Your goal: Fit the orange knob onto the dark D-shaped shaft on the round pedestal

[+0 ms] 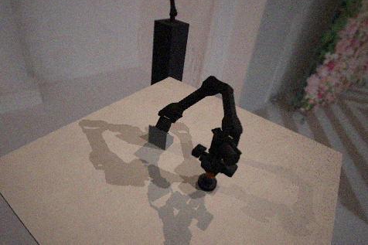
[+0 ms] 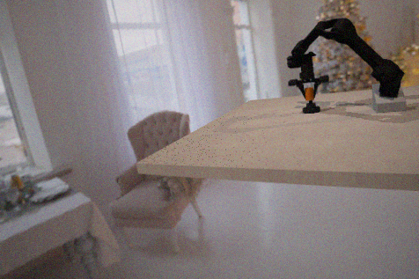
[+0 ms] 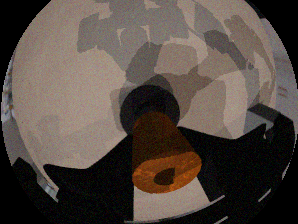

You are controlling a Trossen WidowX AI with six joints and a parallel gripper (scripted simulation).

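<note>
The orange knob is 20 mm above my gripper tip. The rest, counted from my gripper tip: dark round pedestal: 40 mm below.
</note>
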